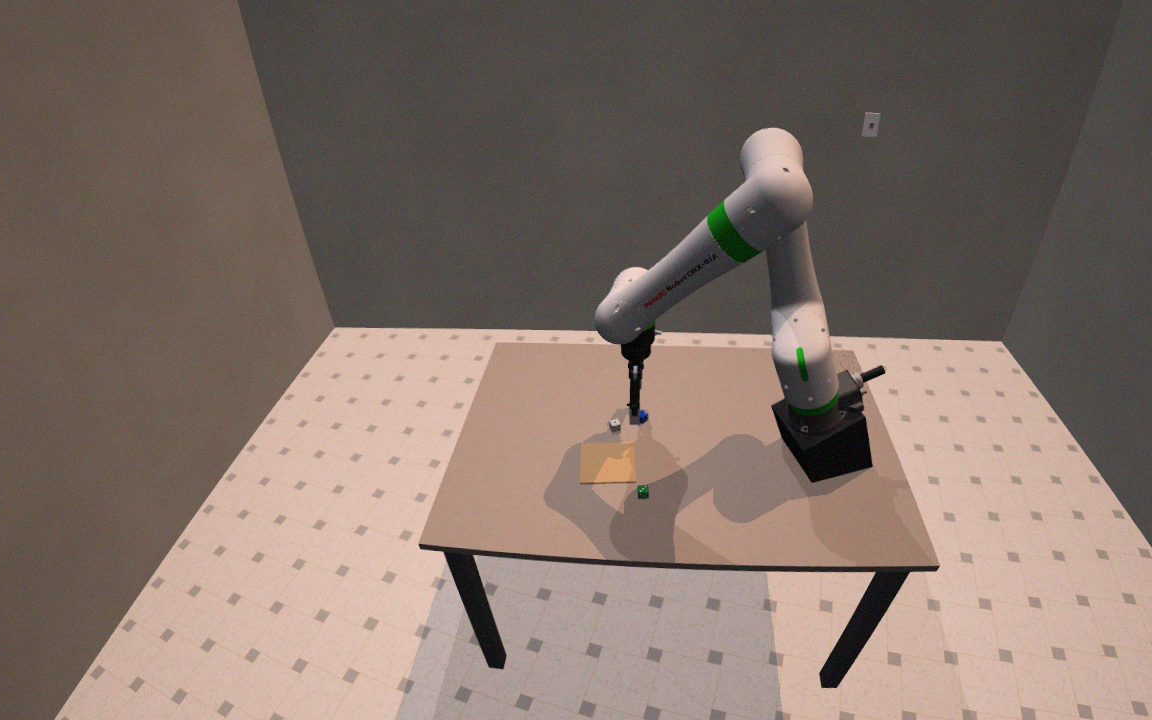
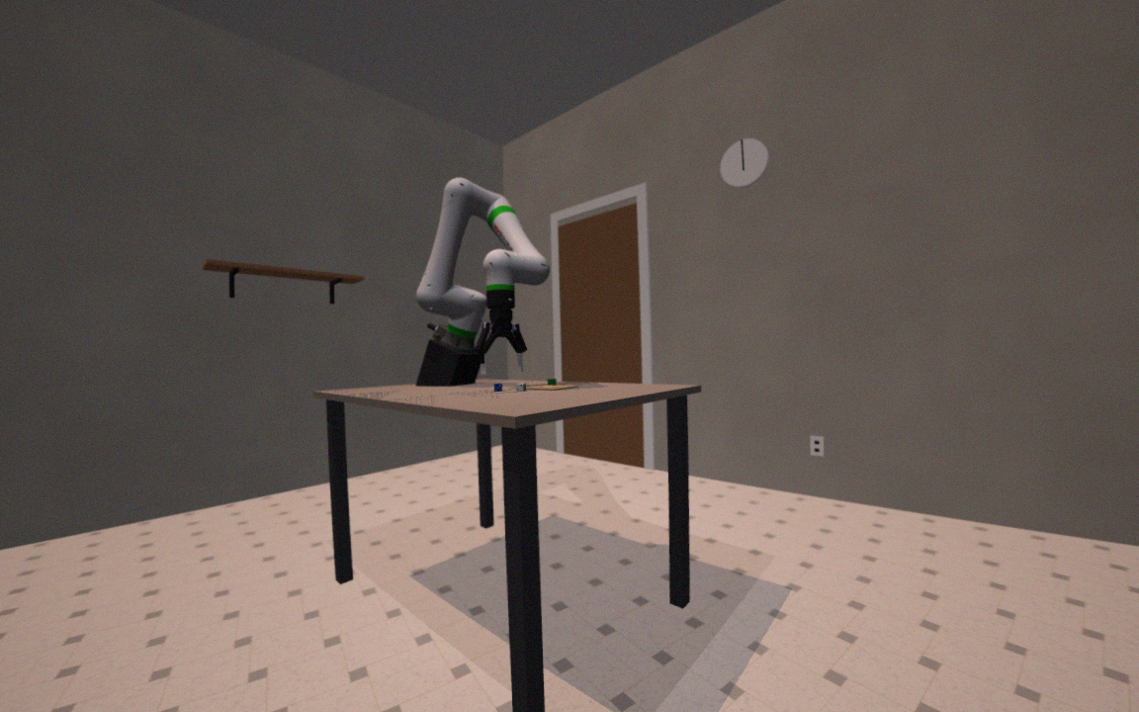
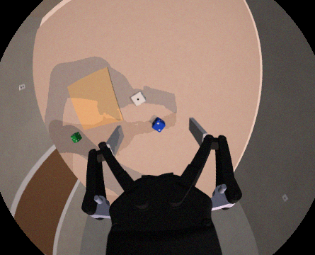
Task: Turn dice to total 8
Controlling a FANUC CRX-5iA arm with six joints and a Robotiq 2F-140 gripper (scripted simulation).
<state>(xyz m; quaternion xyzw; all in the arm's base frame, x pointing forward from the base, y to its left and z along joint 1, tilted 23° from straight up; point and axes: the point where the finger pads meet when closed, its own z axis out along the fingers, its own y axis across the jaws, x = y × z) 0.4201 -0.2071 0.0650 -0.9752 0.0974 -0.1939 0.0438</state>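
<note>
The white die is 60 mm below my hand, 60 mm ahead of it and 20 mm to the left of it. The rest, counted from my hand: mat (140 mm to the left, 90 mm ahead, 70 mm below); green die (260 mm to the left, 60 mm below, 20 mm ahead); blue die (60 mm below, 20 mm behind).
</note>
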